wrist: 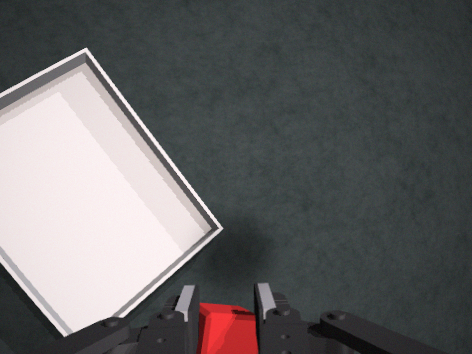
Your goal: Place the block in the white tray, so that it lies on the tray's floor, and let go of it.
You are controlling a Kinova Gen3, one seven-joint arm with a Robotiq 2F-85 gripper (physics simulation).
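Places are measured from the arm's base along level axes (x right, y ahead, z up), in metres.
Pixels of known places: gripper, fingertip midpoint: [226, 303].
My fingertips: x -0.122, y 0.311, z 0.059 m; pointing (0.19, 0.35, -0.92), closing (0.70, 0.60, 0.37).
Observation:
Behind a point stands the place of what it marks.
A red block [230, 330] @[z 0.071, x -0.119, y 0.302 m] shows at the bottom middle of the wrist view, between the two fingertips; its lower part is cut off by the frame's edge. My gripper [226, 303] @[z 0.059, x -0.122, y 0.311 m] is shut on it. The white tray [154, 143] @[z -0.031, x -0.203, y 0.375 m] is at the left, turned at an angle, with its left part outside the view. Its floor shows no object on it. The tray's nearest corner lies ahead and a little left of the fingertips, and the block appears to the right of the tray's near wall, not over its floor.
A dark green-grey surface [325, 140] @[z -0.051, x -0.086, y 0.503 m] lies under the tray and stretches over the right of the view. A soft dark shadow falls on it close to the tray's right corner. The tray's raised walls stand at the left, close to the left finger.

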